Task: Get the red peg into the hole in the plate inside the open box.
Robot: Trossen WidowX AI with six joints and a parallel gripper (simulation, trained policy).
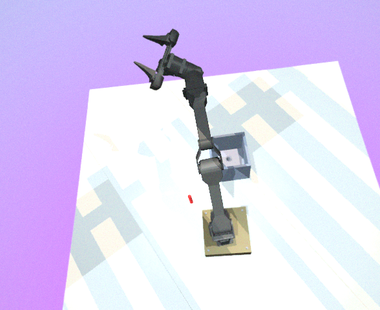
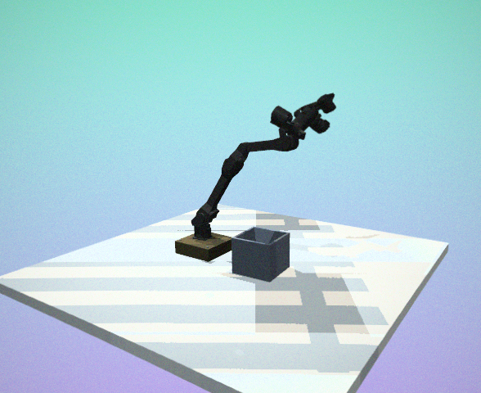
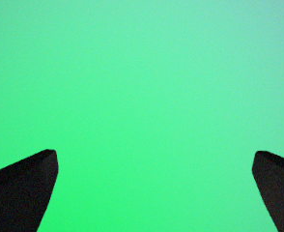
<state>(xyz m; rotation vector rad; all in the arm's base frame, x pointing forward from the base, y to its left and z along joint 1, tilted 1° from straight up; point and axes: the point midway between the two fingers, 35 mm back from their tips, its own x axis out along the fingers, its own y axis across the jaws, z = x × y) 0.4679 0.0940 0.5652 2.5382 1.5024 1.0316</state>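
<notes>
Now: the red peg 30 cm behind my gripper tip, 3 cm to the right of it and 59 cm below it. From my gripper tip the other things lie so: pale plate 17 cm behind, 23 cm to the right, 58 cm below.
</notes>
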